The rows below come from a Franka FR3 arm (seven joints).
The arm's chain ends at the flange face. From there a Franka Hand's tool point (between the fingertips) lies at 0.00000 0.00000 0.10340 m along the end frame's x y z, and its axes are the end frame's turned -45 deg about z.
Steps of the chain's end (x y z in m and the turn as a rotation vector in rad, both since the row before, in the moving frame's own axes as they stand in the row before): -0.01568 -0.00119 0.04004 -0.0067 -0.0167 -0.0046; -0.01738 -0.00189 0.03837 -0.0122 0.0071 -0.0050; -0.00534 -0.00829 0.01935 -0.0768 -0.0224 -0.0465; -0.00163 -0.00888 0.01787 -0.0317 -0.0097 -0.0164; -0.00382 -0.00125 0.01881 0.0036 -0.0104 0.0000; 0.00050 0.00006 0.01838 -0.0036 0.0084 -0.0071
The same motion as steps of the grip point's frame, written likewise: -0.01196 -0.01266 0.04002 0.0071 -0.0165 -0.0046; -0.01132 -0.01221 0.03836 -0.0136 -0.0036 -0.0050; -0.00506 -0.00550 0.01902 -0.0385 -0.0701 -0.0465; 0.00211 -0.00580 0.01781 -0.0156 -0.0293 -0.0164; -0.00231 -0.00461 0.01880 0.0099 -0.0048 0.0000; 0.00067 0.00127 0.01838 -0.0085 0.0034 -0.0071
